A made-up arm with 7 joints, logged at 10 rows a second.
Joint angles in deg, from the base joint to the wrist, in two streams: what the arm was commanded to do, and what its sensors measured. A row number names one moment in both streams.
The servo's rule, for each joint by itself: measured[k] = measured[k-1] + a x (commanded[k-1-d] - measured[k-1]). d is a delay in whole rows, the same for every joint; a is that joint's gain. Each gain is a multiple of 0.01, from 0.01 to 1. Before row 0 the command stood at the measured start. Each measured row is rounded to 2 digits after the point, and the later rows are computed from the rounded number. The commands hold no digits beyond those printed.
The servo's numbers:
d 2
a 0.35 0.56 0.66 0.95 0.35 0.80 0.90
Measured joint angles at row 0:
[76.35 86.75 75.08 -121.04 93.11 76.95 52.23]
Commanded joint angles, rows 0 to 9:
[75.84 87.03 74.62 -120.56 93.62 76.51 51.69]
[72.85 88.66 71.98 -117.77 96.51 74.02 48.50]
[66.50 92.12 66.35 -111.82 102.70 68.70 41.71]
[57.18 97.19 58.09 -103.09 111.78 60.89 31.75]
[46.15 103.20 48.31 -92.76 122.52 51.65 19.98]
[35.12 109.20 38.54 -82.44 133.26 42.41 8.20]
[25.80 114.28 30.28 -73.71 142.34 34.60 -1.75]
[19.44 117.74 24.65 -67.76 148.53 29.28 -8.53]
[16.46 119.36 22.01 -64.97 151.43 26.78 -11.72]
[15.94 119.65 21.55 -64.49 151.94 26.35 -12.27]
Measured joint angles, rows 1 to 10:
[76.35 86.75 75.08 -121.04 93.11 76.95 52.23]
[76.35 86.75 75.08 -121.04 93.11 76.95 52.23]
[76.17 86.91 74.78 -120.58 93.29 76.60 51.74]
[75.01 87.89 72.93 -117.91 94.42 74.54 48.82]
[72.03 90.26 68.59 -112.12 97.32 69.87 42.42]
[66.83 94.14 61.66 -103.54 102.38 62.69 32.82]
[59.59 99.21 52.85 -93.30 109.43 53.86 21.26]
[51.03 104.80 43.41 -82.98 117.77 44.70 9.51]
[42.20 110.11 34.74 -74.17 126.37 36.62 -0.62]
[34.23 114.38 28.08 -68.08 134.13 30.75 -7.74]

